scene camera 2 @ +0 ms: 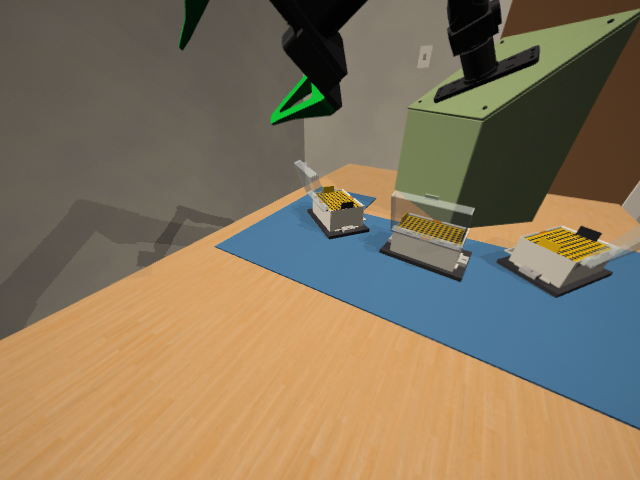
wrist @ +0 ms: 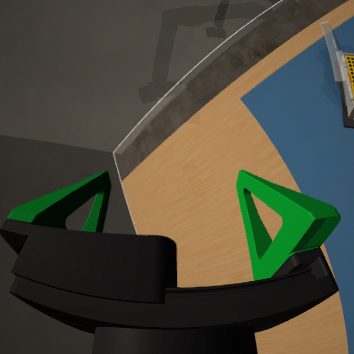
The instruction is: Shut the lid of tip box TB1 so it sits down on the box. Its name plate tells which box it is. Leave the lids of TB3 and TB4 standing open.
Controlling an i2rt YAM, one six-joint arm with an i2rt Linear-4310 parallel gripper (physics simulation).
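Places are measured from the arm's base along level axes (x ahead, y left, z up), in metres.
Pixels of known places: gripper, fingertip midpoint: (scene camera 2: 233, 88) (wrist: 173, 177); arm's base, link origin: (scene camera 2: 481, 79).
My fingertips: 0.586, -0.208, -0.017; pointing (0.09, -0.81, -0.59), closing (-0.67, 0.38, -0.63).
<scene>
For each thing: its top centre in the pictures, then the offset to it from my fingertips, as dx, dy, dz. Level surfaces: height alone.
- blue mat, surface height: dz -0.292
- left box, top centre: (scene camera 2: 341, 196) -0.320, -0.016, -0.226
- middle box, top centre: (scene camera 2: 434, 223) -0.281, +0.203, -0.226
- right box, top centre: (scene camera 2: 561, 236) -0.343, +0.409, -0.226
- wooden table, surface height: dz -0.295
Three white tip boxes with yellow racks stand on the blue mat (scene camera 2: 310, 268) (wrist: 300, 125), each with its clear lid standing open. The left box (scene camera 2: 345, 219) has its lid (scene camera 2: 309, 178) leaning up at its left side. The middle box (scene camera 2: 426, 250) has its lid (scene camera 2: 431, 209) upright at an edge. The right box (scene camera 2: 547, 260) has its lid (scene camera 2: 617, 248) tilted out to the right. The name plates cannot be read, so I cannot tell which box is TB1. A box and its open lid (wrist: 332, 50) show partly at the right edge of the wrist view. My gripper (scene camera 2: 226, 85) (wrist: 173, 177) is open and empty, high up and left of the boxes.
A green pedestal (scene camera 2: 439, 149) bearing the arm's base plate stands behind the middle and right boxes. A grey wall (scene camera 2: 129, 103) (wrist: 65, 65) rises beyond the left edge of the wooden table (scene camera 2: 232, 361) (wrist: 190, 175).
</scene>
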